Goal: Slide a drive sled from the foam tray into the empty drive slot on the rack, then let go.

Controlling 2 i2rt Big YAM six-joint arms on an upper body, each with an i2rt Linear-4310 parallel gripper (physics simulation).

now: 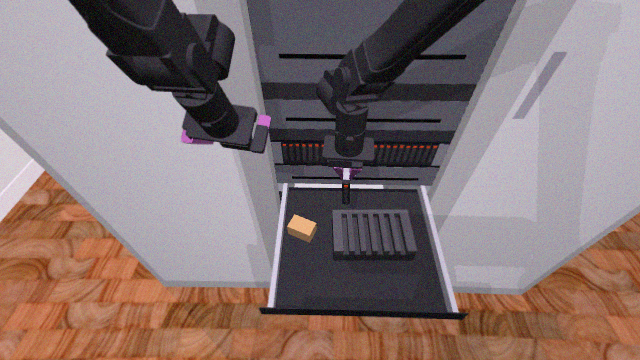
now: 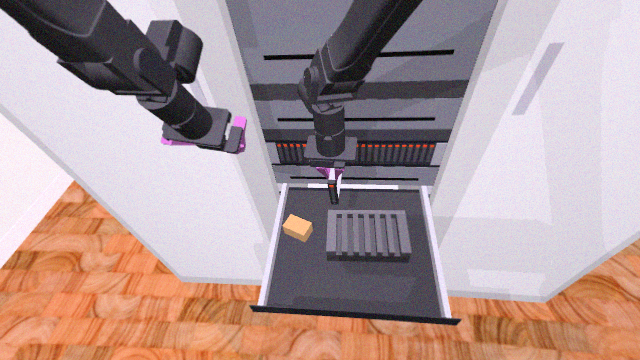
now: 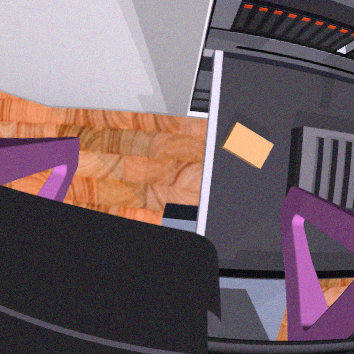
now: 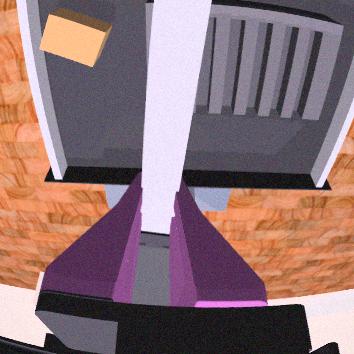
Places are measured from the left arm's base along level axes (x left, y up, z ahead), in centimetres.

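Pixels of known places: left gripper, fingertip midpoint: (image 1: 238, 144) (image 2: 220, 145) (image 3: 185, 174); right gripper, fingertip midpoint: (image 1: 345, 179) (image 2: 333, 179) (image 4: 158, 182).
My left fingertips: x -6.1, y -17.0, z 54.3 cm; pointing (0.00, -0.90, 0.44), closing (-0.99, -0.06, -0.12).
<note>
For each thing: its top centre in the pictures, then the offset to it from my left fingertips.
- drive sled, top centre: (image 4: 169, 161) (image 2: 335, 163) (image 1: 347, 163) dx -22.0, dy -10.4, dz +5.3 cm
- grey foam tray, top centre: (image 4: 246, 64) (image 2: 367, 230) (image 1: 372, 229) dx -30.1, dy -32.0, dz +1.2 cm
- tan block, top centre: (image 4: 70, 40) (image 3: 248, 145) (image 1: 301, 224) (image 2: 297, 224) dx -10.5, dy -33.5, dz +3.2 cm
A drive sled (image 1: 346, 193) (image 2: 333, 194) (image 4: 175, 100) has a dark end with an orange mark and a long white side. My right gripper (image 1: 346, 173) (image 2: 330, 173) (image 4: 158, 182) is shut on it and holds it above the back of the open drawer, in front of the row of drives. The grey foam tray (image 1: 338, 240) (image 2: 331, 240) (image 3: 309, 135) (image 4: 327, 75) has several slots. The rack's drives (image 1: 410, 154) (image 2: 400, 153) (image 3: 295, 25) show orange marks; my right gripper hides part of the row, and I cannot make out the empty slot. My left gripper (image 1: 230, 131) (image 2: 207, 135) (image 3: 185, 174) is open and empty, left of the drawer.
The drawer (image 1: 440, 250) (image 2: 436, 245) (image 3: 210, 150) (image 4: 37, 90) has pale side rails and a dark front edge. A tan block (image 1: 301, 228) (image 2: 297, 227) (image 3: 248, 145) (image 4: 72, 40) lies in it left of the foam tray. Pale cabinet walls stand on both sides of the rack.
</note>
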